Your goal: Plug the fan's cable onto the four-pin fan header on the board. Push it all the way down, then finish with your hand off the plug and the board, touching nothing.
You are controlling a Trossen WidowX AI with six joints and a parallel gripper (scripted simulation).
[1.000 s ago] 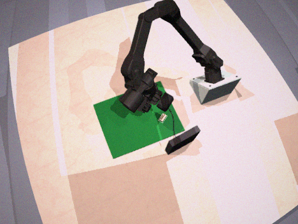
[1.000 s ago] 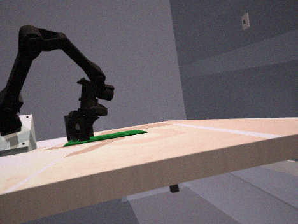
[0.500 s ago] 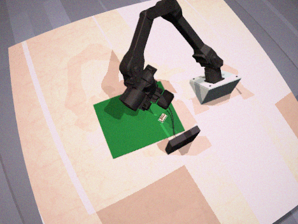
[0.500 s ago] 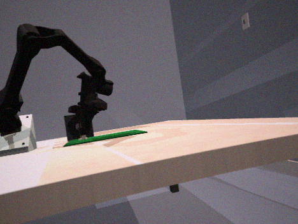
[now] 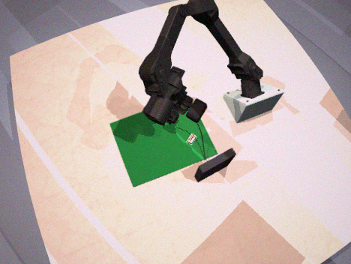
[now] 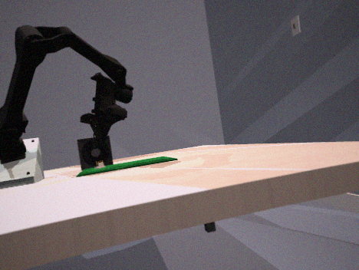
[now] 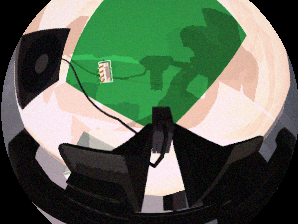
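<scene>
Now: the green board 110 mm below my gripper tip, 80 mm ahead of it and 40 mm to the left of it. Also, from my gripper tip: black fan (210 mm to the left, 30 mm below, 10 mm behind); dark plug (10 mm behind).
</scene>
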